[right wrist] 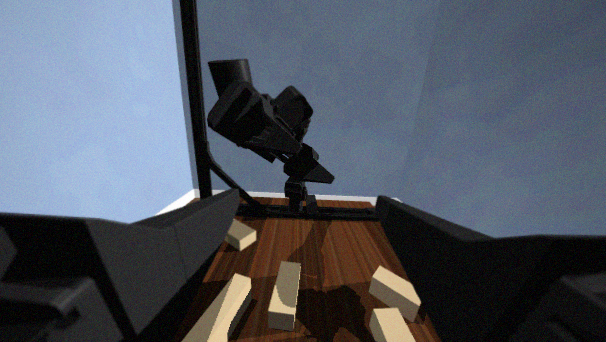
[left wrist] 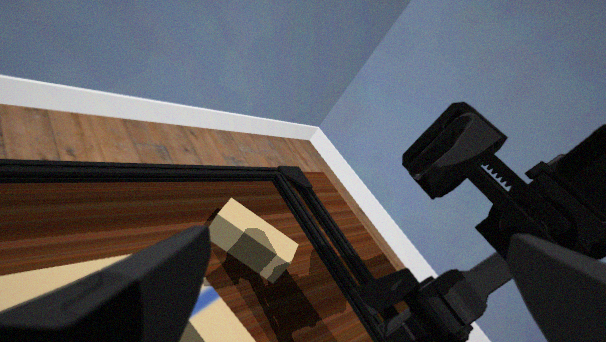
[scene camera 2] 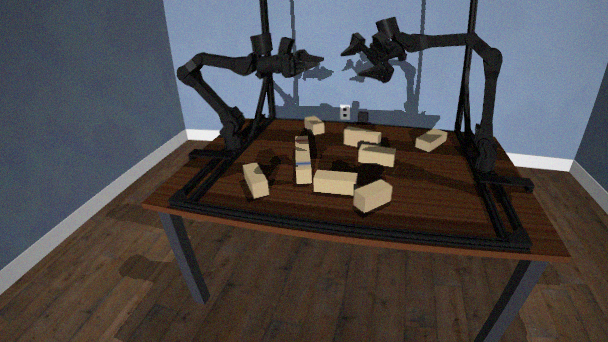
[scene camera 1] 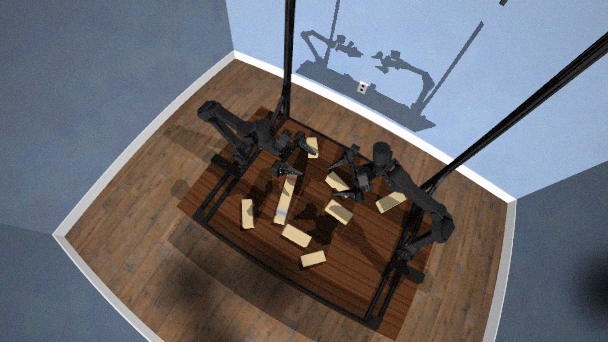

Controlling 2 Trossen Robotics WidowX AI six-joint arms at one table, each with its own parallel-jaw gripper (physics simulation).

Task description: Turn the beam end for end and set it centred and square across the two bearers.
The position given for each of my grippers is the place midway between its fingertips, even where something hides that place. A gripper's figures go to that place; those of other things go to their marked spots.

My left gripper (left wrist: 356, 243): 11 cm from the lens. My right gripper (left wrist: 499, 243): 19 cm from the lens. A beam (left wrist: 210, 310) is 44 cm from the lens.
